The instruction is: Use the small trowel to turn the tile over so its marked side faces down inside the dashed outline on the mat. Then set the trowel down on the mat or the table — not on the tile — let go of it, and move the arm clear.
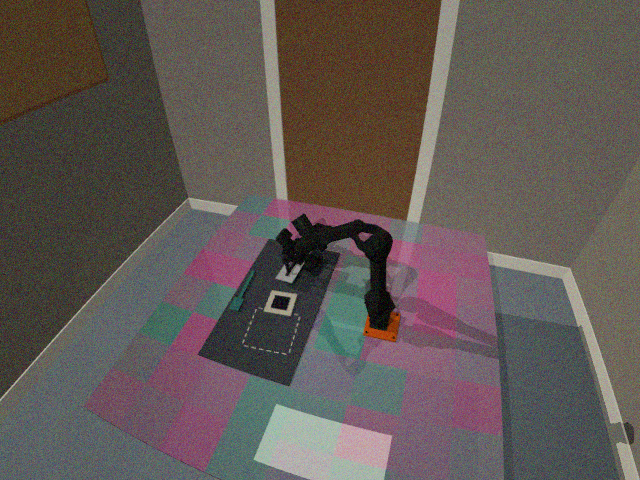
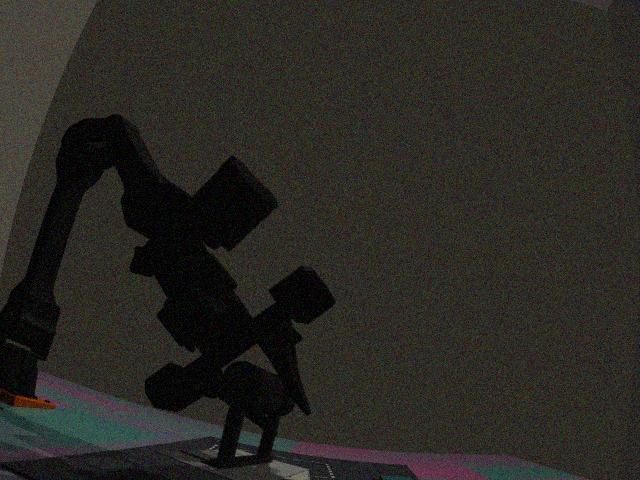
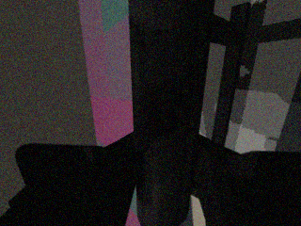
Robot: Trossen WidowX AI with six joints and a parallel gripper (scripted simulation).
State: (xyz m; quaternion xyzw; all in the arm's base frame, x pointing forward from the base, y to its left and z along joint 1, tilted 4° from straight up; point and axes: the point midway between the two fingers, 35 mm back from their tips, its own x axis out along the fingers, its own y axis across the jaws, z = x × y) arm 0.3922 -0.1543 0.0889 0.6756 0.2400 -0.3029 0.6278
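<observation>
Right now the dark mat is 150 mm to the left of my gripper tip, 100 mm below it and 20 mm behind it. Also, from my gripper tip: teal trowel 180 mm to the left, 120 mm ahead, 80 mm below; tile 170 mm to the left, 80 mm below, 40 mm behind.
</observation>
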